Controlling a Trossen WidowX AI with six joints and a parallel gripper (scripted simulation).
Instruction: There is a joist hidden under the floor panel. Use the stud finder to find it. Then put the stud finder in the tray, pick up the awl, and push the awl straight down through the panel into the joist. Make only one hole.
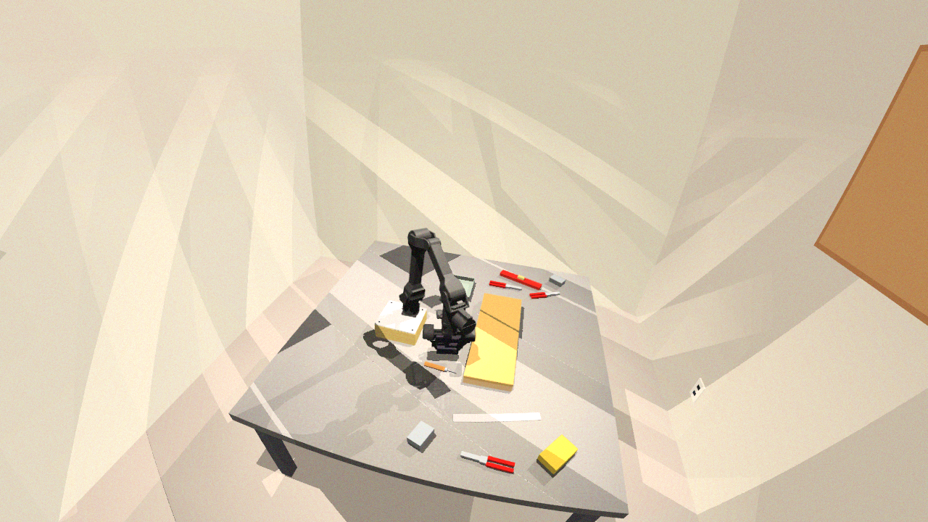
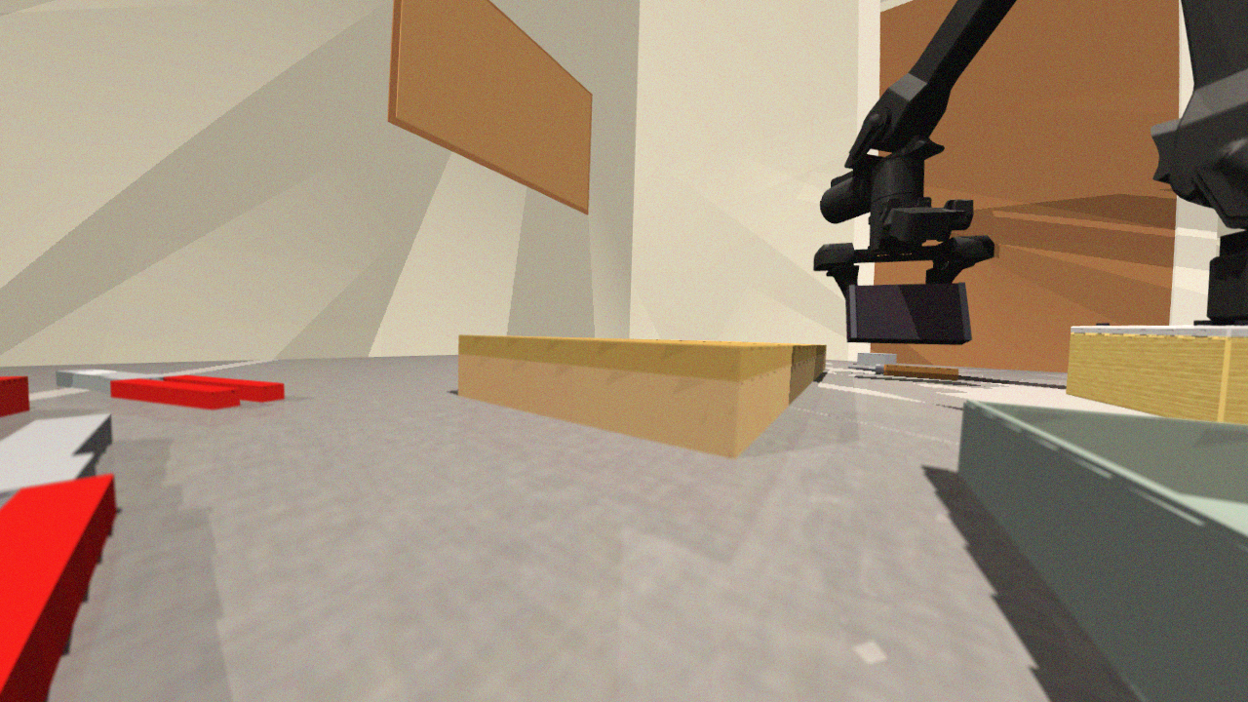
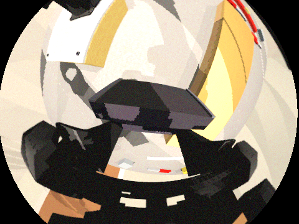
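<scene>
Right now my gripper tip is 10 mm to the right of the stud finder and 10 mm short of it. Round my gripper tip: white strip 210 mm to the right, 210 mm ahead, 80 mm below; pale green tray 490 mm to the left, 60 mm below, 10 mm behind; awl 70 mm below, 40 mm to the right, 10 mm behind.
</scene>
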